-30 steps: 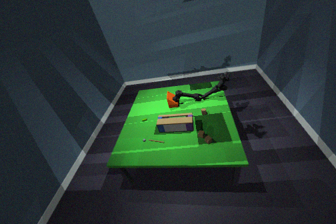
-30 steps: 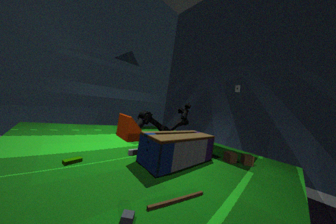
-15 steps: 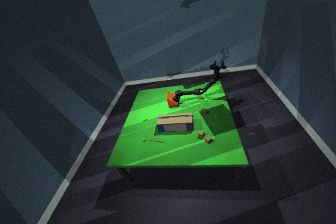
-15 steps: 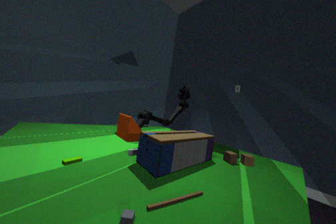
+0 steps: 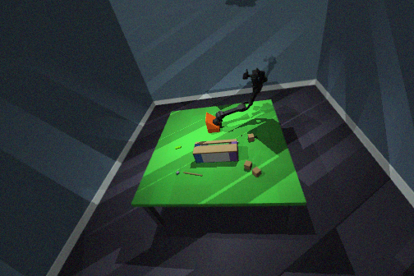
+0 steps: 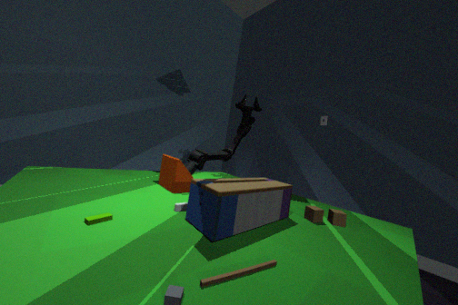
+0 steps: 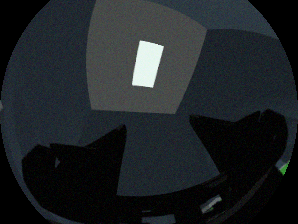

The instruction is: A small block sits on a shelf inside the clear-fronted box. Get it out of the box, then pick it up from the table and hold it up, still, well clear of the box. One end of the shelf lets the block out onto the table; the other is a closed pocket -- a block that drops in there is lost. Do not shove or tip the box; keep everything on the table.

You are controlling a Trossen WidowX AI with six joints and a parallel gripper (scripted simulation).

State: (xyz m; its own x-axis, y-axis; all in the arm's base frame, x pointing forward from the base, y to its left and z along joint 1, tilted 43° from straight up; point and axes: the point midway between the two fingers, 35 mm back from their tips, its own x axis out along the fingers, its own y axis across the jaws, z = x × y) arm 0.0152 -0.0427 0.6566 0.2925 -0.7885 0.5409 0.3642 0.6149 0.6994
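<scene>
Right now the box is 330 mm ahead of my gripper tip, 400 mm to the right of it and 560 mm below it. The rest, counted from my gripper tip: yellow-green bar: 200 mm ahead, 810 mm to the right, 620 mm below; then small grey cube: 520 mm ahead, 750 mm to the right, 620 mm below; then thin brown stick: 540 mm ahead, 610 mm to the right, 620 mm below.
</scene>
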